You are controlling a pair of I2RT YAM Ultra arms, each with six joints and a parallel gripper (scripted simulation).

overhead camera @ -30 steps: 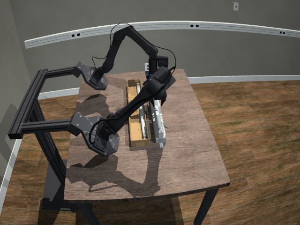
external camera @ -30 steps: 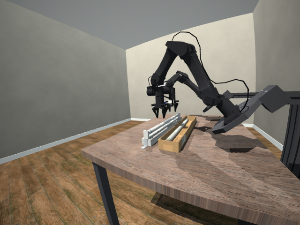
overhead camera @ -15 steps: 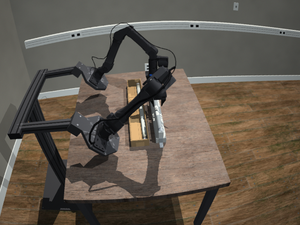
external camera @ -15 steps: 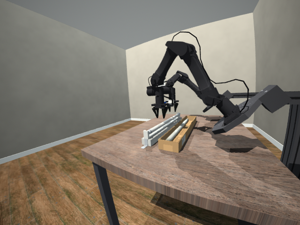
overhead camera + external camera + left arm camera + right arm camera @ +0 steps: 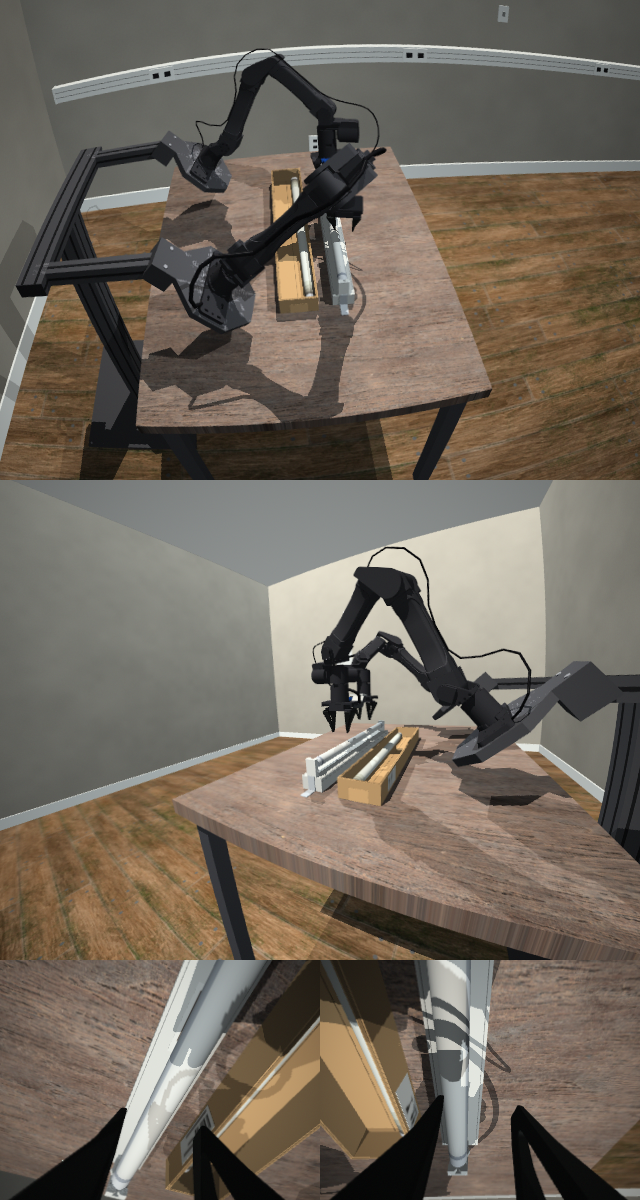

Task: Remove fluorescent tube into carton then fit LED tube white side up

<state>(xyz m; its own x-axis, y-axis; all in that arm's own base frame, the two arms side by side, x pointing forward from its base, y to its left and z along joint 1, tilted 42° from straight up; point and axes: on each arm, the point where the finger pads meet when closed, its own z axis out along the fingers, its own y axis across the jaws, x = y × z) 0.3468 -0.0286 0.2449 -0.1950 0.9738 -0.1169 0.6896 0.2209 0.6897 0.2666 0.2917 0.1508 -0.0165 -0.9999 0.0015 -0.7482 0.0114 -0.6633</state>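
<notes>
Now: the LED tube 3 cm behind my left hand, 12 cm to the right of it and 6 cm below it. From my left hand the other things lie so: old fluorescent tube: 12 cm behind, 11 cm to the right, 11 cm below; then light fixture: 3 cm behind, 12 cm to the right, 7 cm below; then carton: 15 cm behind, 10 cm to the right, 10 cm below.
</notes>
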